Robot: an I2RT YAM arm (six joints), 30 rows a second.
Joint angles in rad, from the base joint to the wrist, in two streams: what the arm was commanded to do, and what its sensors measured. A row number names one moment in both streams.
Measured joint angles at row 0:
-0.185, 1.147, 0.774, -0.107, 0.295, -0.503
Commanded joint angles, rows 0 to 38:
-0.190, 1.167, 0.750, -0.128, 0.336, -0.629
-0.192, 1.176, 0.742, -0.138, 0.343, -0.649
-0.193, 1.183, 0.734, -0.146, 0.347, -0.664
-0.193, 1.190, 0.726, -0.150, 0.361, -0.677
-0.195, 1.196, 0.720, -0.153, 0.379, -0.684
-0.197, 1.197, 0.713, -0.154, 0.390, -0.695
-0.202, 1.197, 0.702, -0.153, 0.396, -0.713
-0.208, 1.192, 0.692, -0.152, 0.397, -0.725
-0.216, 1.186, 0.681, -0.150, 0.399, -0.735
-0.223, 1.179, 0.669, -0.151, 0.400, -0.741
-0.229, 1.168, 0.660, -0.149, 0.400, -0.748
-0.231, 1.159, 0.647, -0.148, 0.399, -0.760
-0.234, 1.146, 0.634, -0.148, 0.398, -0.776
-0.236, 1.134, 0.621, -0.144, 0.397, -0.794
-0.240, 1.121, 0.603, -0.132, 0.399, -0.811
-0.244, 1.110, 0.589, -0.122, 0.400, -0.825
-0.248, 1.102, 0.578, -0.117, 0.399, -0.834
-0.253, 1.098, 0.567, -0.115, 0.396, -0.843
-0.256, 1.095, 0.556, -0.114, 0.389, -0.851
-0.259, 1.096, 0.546, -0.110, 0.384, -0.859
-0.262, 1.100, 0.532, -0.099, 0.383, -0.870
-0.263, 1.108, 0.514, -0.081, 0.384, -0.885
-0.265, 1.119, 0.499, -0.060, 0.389, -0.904
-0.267, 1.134, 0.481, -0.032, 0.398, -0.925
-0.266, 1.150, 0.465, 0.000, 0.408, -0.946
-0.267, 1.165, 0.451, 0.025, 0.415, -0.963
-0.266, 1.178, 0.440, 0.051, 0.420, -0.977
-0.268, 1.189, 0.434, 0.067, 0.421, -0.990
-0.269, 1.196, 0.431, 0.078, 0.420, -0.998
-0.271, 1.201, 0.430, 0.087, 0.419, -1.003
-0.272, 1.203, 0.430, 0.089, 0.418, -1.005
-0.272, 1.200, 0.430, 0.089, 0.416, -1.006
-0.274, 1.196, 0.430, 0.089, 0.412, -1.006
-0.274, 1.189, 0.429, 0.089, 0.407, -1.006
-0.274, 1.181, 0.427, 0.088, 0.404, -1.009
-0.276, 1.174, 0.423, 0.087, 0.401, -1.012
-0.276, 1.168, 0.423, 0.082, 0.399, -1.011
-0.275, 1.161, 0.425, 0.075, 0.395, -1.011
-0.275, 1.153, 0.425, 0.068, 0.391, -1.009
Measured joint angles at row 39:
-0.273, 1.168, 0.424, 0.053, 0.410, -1.001
